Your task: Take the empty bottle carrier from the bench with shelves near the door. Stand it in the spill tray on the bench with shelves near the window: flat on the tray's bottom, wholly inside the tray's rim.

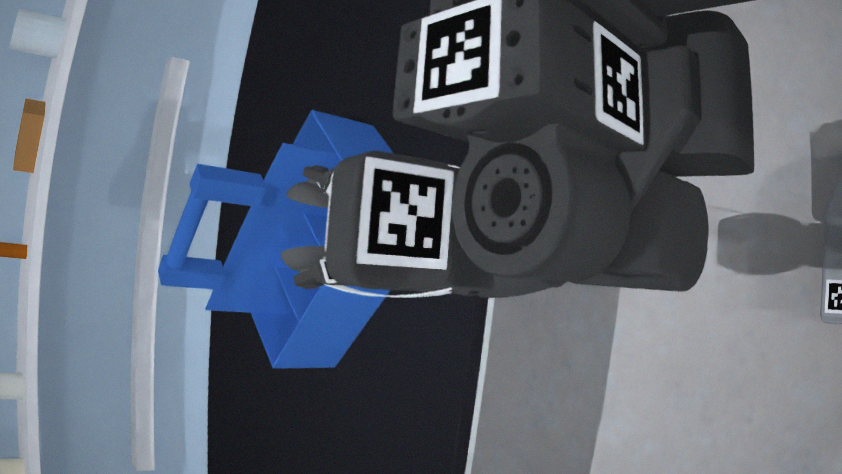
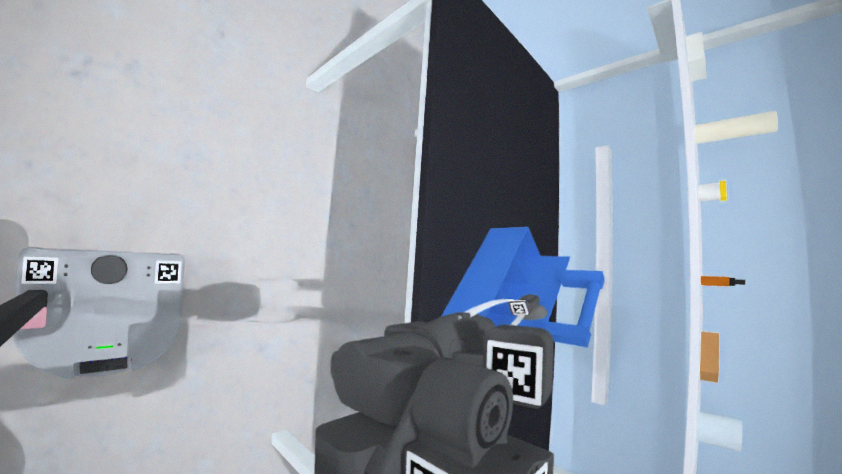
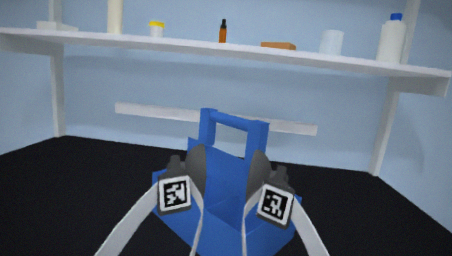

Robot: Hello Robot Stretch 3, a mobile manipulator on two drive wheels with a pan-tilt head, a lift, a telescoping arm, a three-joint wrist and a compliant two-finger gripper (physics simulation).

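Pixels of known places: gripper, fingertip midpoint: (image 1: 297,226) (image 2: 537,326); robot's base, link origin: (image 2: 109,268).
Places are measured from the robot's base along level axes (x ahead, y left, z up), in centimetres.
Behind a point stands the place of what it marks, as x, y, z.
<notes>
The blue bottle carrier (image 1: 253,271) @(1.6, -78.7, 90.4) (image 2: 492,265) @(5.2, -67.8, 82.7) (image 3: 221,232) stands empty on the black top of the bench (image 1: 352,412) @(21.3, -72.0, 76.3) (image 2: 482,152) @(35.4, -72.5, 76.3) (image 3: 70,183), close to the back wall, with its handle (image 3: 233,121) upright. My gripper (image 1: 302,227) @(-2.6, -42.0, 105.6) (image 3: 228,164) @(-2.6, -42.0, 105.6) reaches into the carrier from above and in front of the handle panel. Its two fingers stand apart, one at each side in front of that panel, over the compartments. I see no squeeze on any part of the carrier.
A white shelf (image 3: 210,49) runs above the bench with an orange bottle (image 3: 222,31), a brown block (image 3: 278,46) and a white bottle (image 3: 390,36). A low white rail (image 3: 158,112) sits on the wall behind the carrier. My base (image 2: 135,306) @(-9.1, -6.0, 16.0) stands on the grey floor.
</notes>
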